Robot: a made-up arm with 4 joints.
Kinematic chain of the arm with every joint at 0, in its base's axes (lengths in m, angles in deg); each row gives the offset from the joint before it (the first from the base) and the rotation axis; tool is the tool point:
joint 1: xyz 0 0 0.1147 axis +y
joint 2: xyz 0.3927 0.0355 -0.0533 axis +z
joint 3: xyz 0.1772 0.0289 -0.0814 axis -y
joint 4: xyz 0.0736 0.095 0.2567 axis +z
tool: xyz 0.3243 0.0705 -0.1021
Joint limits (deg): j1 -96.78..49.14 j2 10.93..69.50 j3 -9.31..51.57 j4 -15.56..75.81
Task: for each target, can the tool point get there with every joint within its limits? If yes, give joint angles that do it. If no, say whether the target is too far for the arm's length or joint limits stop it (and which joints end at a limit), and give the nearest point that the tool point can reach.
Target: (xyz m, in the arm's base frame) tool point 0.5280 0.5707 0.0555
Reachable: yes | joints 17.35 32.53 18.36 38.75
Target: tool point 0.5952 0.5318 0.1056
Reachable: yes | joints 10.45 17.93 22.49 48.11
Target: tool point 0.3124 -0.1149 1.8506
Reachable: no: too far | nearest point 0.1709 0.2525 1.0643 | short by 0.879 m
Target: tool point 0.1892 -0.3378 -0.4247
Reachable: no: joint limits stop it (at a limit: joint 1, joint 2, joint 3, joint 4) | nearest point 0.6523 0.1968 -0.2136 | short by 0.738 m
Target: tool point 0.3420 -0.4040 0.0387
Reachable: no: joint limits stop it (at a limit: joint 2, joint 3, joint 4) | nearest point 0.7129 0.1968 -0.0437 | short by 0.711 m
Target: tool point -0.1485 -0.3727 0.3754
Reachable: no: joint limits stop it (at a limit: joint 1, joint 2, joint 3, joint 4) | nearest point -0.3563 0.1968 0.7521 | short by 0.714 m
